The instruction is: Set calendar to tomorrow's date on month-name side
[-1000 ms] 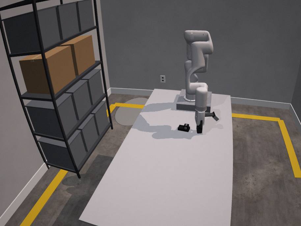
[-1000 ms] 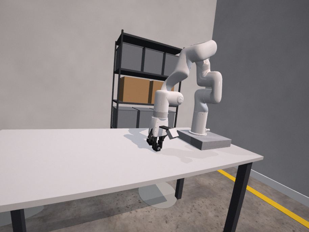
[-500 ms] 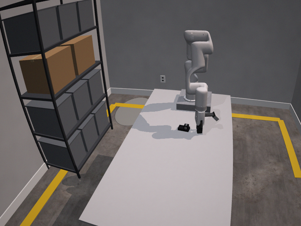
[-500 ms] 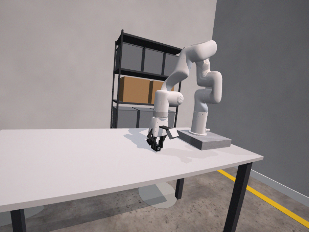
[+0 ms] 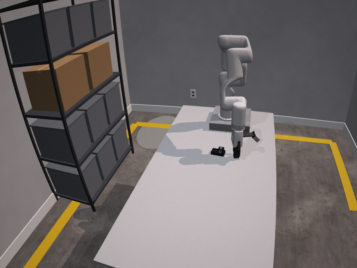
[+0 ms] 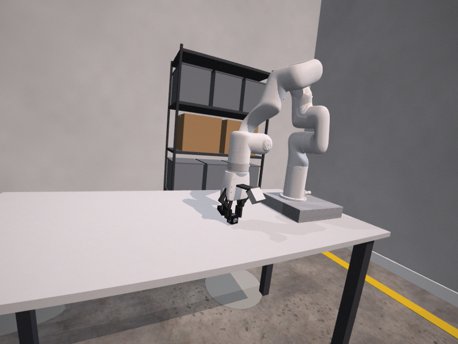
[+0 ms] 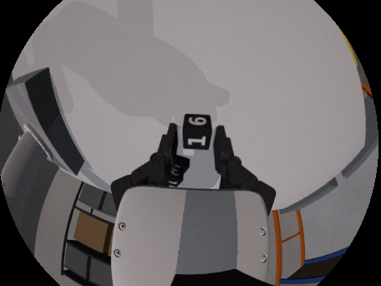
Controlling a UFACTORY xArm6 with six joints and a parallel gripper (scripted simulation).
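My hand is 2 cm above the black cube.
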